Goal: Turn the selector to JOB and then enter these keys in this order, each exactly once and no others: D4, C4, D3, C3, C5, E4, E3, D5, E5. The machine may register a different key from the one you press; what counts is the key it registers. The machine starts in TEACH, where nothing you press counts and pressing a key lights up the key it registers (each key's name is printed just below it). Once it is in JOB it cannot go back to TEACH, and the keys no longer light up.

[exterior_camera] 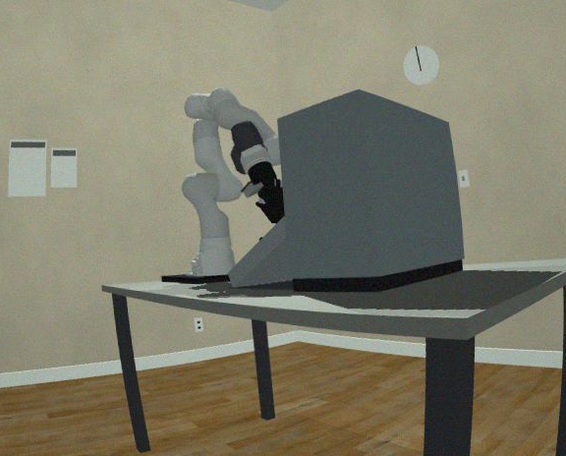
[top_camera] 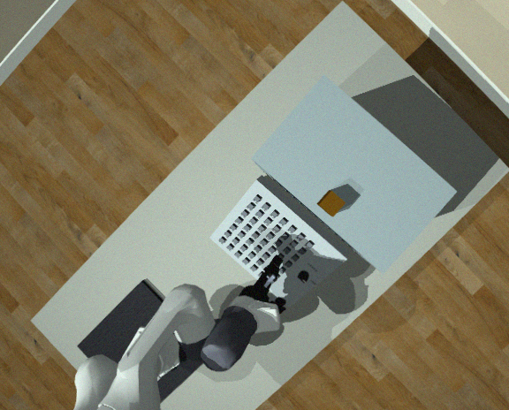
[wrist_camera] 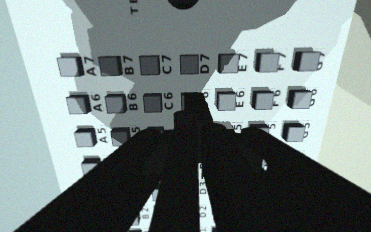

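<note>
Right now the key D6 is 40 mm below my hand and 20 mm ahead of it. The rest, counted from my hand: D5 key: 40 mm below, 30 mm to the left, 20 mm ahead; key C5: 50 mm ahead, 30 mm to the left, 20 mm below; key D4: 70 mm to the left, 40 mm below, 20 mm ahead.
</note>
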